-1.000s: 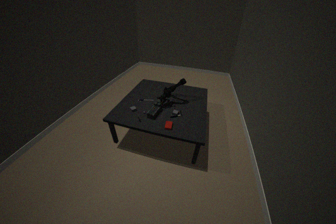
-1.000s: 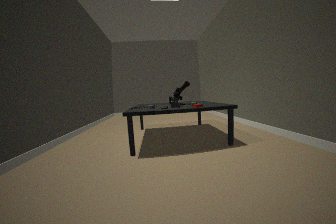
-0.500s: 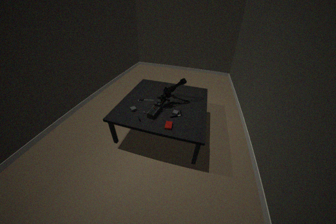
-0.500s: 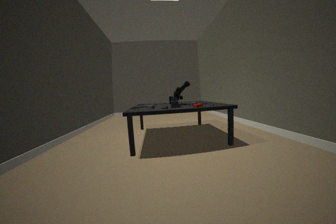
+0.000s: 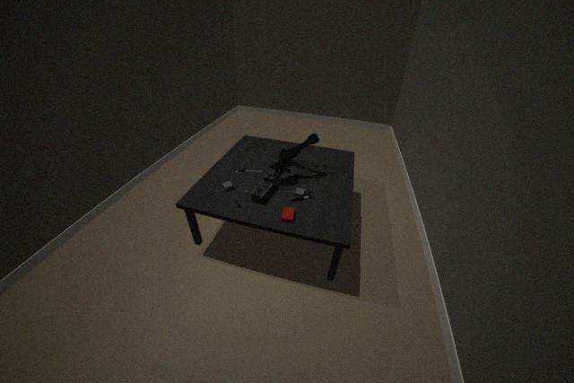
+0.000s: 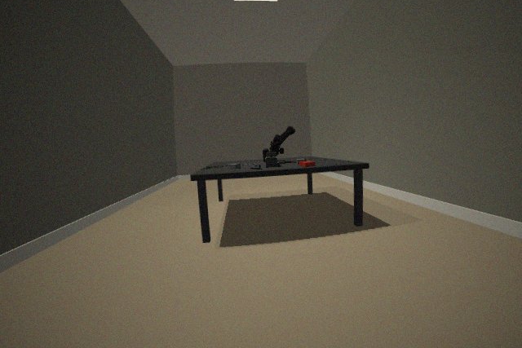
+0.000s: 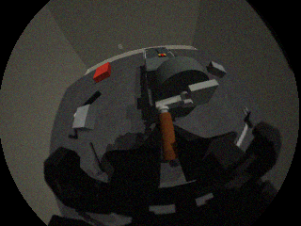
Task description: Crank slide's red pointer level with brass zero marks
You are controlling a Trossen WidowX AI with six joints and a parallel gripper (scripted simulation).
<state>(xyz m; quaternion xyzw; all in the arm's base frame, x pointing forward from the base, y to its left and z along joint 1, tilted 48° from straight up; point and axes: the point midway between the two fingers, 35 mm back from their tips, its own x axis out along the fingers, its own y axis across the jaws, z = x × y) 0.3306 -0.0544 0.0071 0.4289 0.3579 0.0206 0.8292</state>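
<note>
The red pointer is 15 cm ahead of my gripper tip, 7 cm to the right of it and 3 cm above it. Also, from my gripper tip: crank handle: 2 cm behind, 2 cm above.
</note>
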